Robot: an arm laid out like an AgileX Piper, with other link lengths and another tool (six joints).
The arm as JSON. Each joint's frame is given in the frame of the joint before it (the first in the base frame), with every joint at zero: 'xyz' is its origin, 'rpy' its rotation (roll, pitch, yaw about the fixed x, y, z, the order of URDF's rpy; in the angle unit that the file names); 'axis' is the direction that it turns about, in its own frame. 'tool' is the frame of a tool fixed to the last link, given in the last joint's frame.
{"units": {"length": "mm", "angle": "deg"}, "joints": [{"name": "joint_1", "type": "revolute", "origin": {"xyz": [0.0, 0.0, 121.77], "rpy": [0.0, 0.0, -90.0]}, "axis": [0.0, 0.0, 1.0]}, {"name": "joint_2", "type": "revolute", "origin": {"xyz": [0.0, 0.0, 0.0], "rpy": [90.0, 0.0, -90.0]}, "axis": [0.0, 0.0, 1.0]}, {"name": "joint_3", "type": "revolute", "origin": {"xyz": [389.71, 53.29, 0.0], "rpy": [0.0, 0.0, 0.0]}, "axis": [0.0, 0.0, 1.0]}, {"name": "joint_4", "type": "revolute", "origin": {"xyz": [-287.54, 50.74, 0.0], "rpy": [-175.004, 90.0, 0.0]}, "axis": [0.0, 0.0, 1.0]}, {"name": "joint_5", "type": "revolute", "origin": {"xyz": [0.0, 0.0, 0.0], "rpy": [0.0, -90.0, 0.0]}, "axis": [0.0, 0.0, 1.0]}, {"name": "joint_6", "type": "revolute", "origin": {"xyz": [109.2, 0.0, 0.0], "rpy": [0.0, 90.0, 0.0]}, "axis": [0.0, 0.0, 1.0]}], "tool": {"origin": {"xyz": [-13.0, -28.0, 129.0], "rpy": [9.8, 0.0, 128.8]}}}
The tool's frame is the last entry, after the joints.
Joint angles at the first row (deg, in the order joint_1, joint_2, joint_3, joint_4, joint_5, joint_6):
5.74, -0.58, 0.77, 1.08, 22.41, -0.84
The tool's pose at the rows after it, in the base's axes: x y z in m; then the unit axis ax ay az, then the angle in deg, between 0 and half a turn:
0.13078 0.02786 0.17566 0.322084 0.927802 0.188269 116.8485
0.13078 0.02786 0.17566 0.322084 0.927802 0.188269 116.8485
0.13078 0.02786 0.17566 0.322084 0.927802 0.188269 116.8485
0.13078 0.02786 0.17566 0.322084 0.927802 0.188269 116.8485
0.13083 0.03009 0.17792 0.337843 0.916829 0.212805 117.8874
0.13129 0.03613 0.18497 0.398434 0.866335 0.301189 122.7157
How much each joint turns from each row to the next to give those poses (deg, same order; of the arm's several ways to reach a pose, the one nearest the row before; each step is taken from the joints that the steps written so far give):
0.00, 0.00, 0.00, 0.01, 0.00, 0.00
0.00, 0.00, 0.00, 0.00, 0.00, 0.00
0.00, 0.00, 0.00, 0.00, 0.00, 0.00
0.00, 0.00, 0.00, 0.00, 0.00, 0.00
0.00, 0.00, 0.00, 2.41, -0.35, 0.84
0.00, 0.00, 0.24, 8.74, -1.38, 4.12

